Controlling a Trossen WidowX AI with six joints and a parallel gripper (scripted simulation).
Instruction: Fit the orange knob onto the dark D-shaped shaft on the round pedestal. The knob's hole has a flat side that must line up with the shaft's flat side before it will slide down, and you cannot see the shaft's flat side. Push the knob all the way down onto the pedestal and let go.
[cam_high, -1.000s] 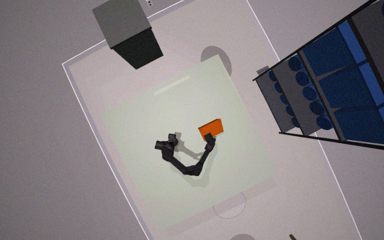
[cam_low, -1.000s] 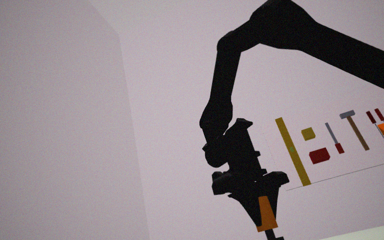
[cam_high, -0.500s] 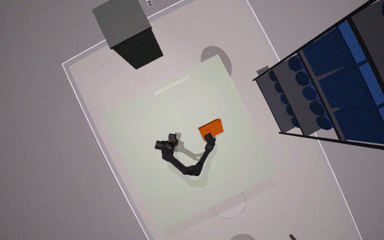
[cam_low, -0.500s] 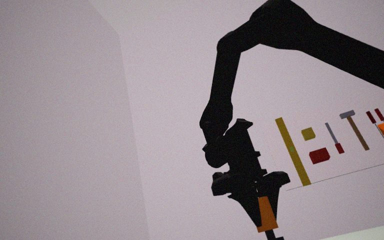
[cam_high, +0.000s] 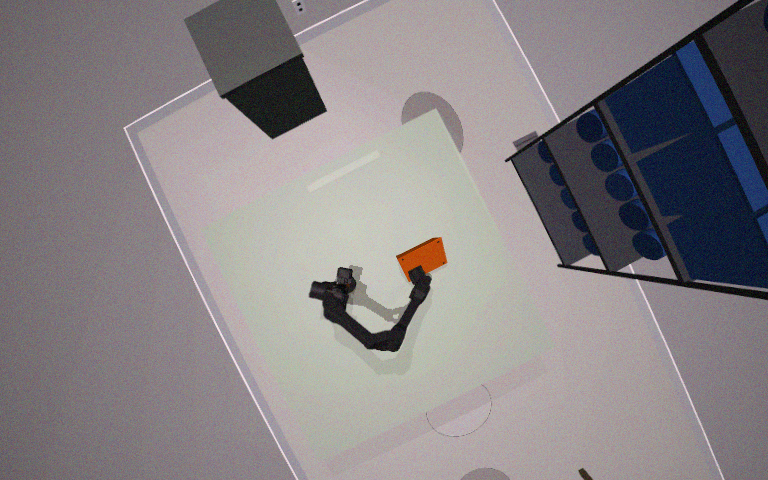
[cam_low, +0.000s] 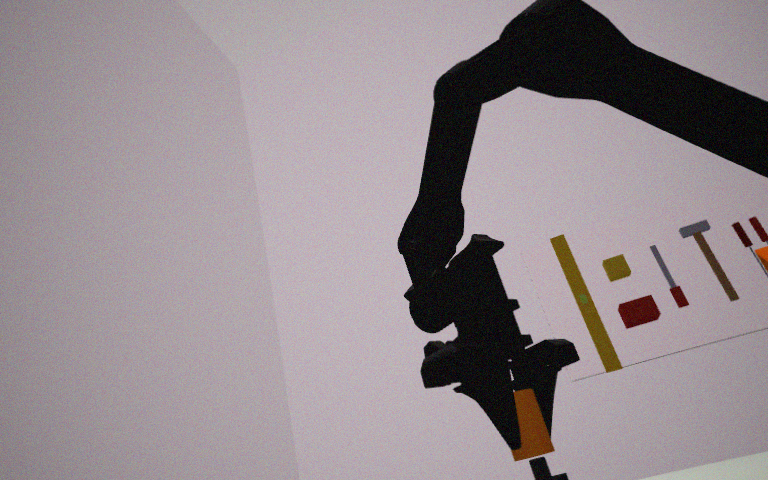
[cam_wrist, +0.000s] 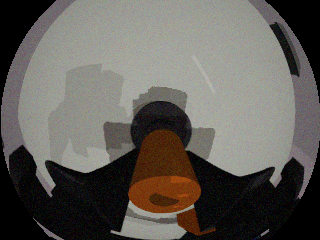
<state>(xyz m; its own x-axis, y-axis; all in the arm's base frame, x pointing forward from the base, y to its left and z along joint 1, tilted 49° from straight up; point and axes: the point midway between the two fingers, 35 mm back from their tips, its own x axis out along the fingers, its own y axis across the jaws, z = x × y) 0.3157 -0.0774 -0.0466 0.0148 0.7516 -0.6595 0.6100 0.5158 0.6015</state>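
The orange knob lies 20 mm above my gripper tip. Also, from my gripper tip: dark round pedestal (40 mm below).
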